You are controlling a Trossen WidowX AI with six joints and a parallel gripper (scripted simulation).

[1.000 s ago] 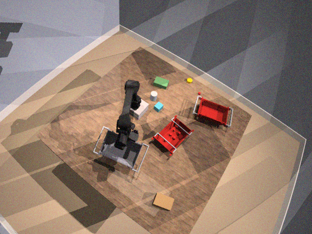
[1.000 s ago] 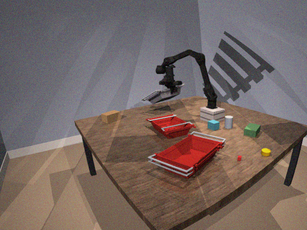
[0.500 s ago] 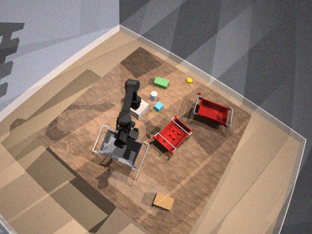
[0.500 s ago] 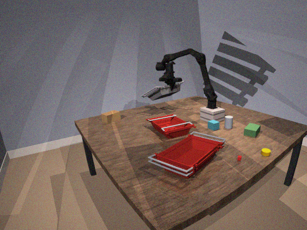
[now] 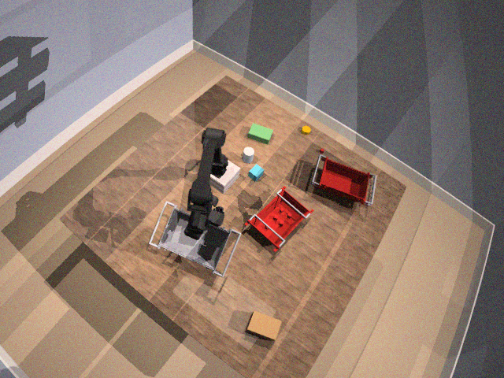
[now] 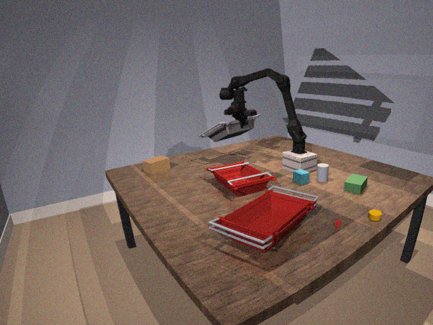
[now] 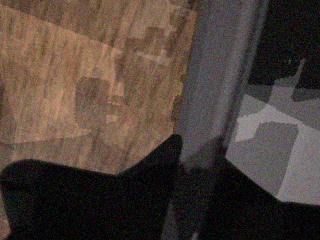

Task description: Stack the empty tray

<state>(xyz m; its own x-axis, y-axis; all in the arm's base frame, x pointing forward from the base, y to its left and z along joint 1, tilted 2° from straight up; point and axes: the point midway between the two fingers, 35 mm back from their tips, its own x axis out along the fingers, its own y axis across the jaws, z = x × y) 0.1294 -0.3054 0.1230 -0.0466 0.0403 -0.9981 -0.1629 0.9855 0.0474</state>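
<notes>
Now: the grey tray 7 cm to the right of my gripper tip and 1 cm ahead of it. From my gripper tip the other things lie so: teal cube 44 cm to the left, 16 cm below, 2 cm ahead; tan box 43 cm ahead, 18 cm to the right, 15 cm below; grey cylinder 50 cm to the left, 14 cm below, 7 cm behind.
</notes>
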